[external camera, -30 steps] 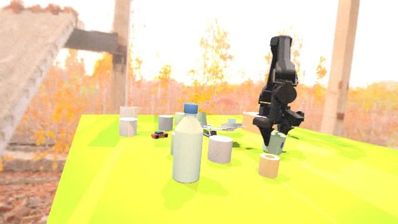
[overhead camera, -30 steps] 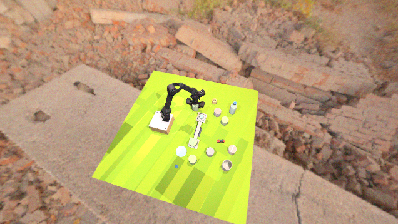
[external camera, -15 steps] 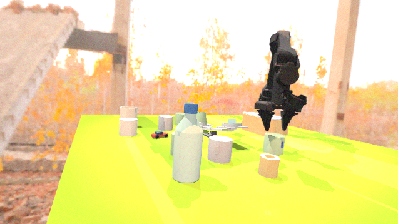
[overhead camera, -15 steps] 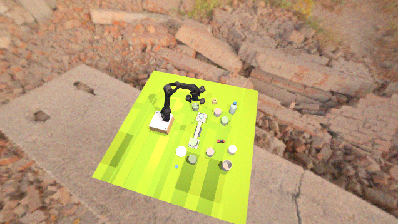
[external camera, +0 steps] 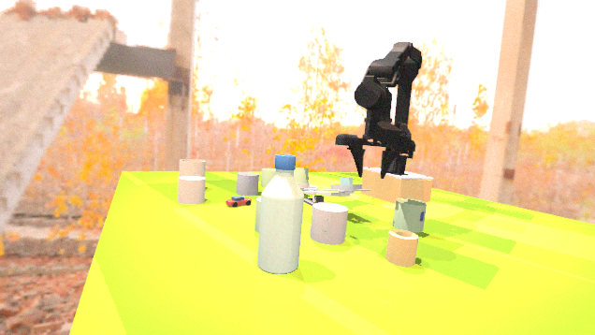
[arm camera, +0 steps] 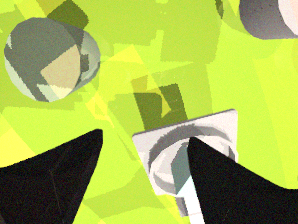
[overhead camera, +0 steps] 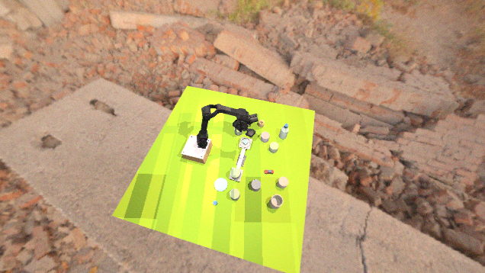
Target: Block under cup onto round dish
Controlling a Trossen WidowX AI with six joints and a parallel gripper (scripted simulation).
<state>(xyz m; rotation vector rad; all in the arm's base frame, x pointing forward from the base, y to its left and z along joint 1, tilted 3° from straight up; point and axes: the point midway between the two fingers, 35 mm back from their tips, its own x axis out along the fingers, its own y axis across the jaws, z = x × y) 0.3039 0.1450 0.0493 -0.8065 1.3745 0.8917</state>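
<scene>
My gripper tip is 60 mm to the left of the pale grey-green block, 20 mm short of it and 20 mm above it. Also, from my gripper tip: balance beam (180 mm to the right, 70 mm below, 10 mm ahead); then small red toy car (240 mm to the right, 240 mm ahead, 100 mm below); then pale blue round dish (400 mm to the right, 110 mm below, 100 mm behind).
</scene>
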